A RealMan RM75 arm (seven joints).
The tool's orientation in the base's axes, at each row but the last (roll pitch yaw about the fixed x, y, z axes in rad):
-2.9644, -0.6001, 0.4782
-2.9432, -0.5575, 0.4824
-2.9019, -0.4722, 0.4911
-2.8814, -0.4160, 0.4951
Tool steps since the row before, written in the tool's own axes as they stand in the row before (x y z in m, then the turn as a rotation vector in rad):
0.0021, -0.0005, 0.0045, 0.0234, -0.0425, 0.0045
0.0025, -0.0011, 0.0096, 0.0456, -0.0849, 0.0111
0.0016, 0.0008, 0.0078, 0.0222, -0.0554, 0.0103
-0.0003, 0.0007, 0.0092, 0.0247, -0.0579, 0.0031
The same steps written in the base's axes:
0.0031, 0.0031, -0.0024, -0.0040, 0.0459, 0.0157
0.0048, 0.0059, -0.0065, -0.0081, 0.0922, 0.0291
0.0039, 0.0033, -0.0062, -0.0104, 0.0583, 0.0129
0.0022, 0.0031, -0.0084, -0.0113, 0.0584, 0.0209

